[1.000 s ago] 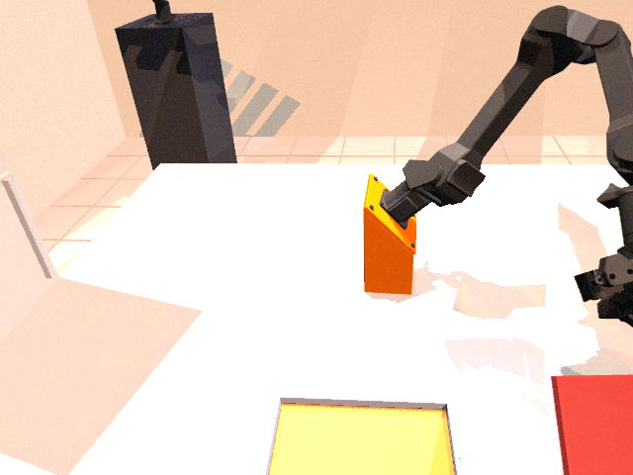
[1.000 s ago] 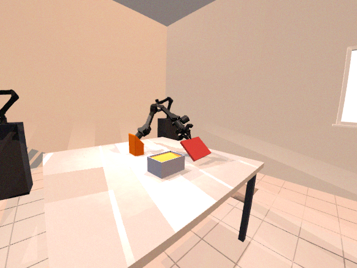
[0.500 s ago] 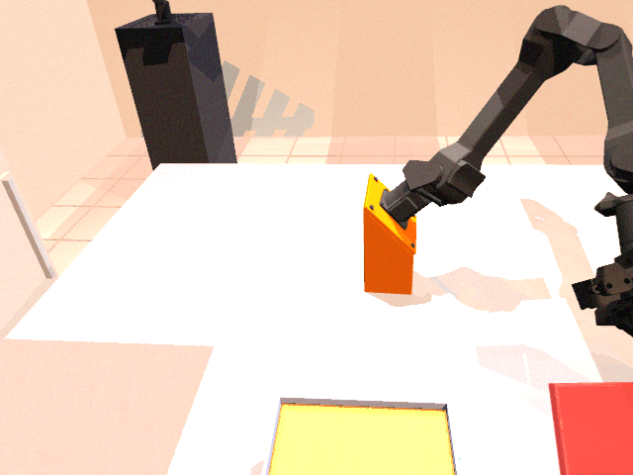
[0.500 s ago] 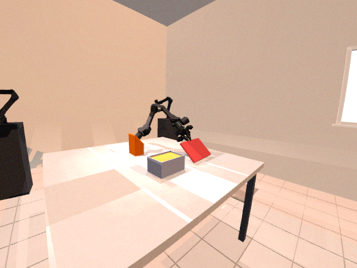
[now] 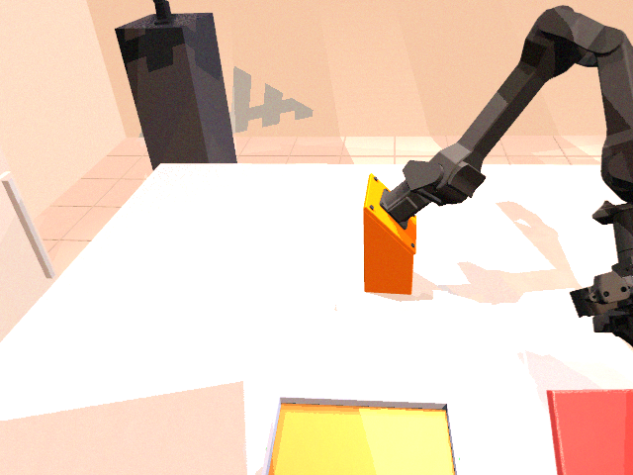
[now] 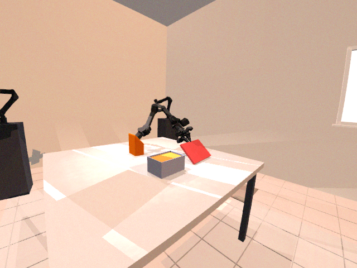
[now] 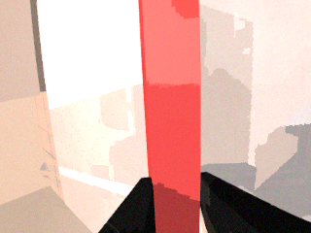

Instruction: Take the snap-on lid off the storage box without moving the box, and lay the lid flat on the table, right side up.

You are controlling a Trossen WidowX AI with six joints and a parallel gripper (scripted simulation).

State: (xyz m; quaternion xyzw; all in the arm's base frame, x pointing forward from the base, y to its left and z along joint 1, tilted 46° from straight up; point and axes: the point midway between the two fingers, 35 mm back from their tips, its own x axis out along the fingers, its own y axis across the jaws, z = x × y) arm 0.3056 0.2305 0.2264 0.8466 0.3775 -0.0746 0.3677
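The lid is 6 cm ahead of my gripper tip, 1 cm to the left of it and 5 cm below it. Also, from my gripper tip: grey storage box (11 cm ahead, 31 cm to the right, 7 cm below).
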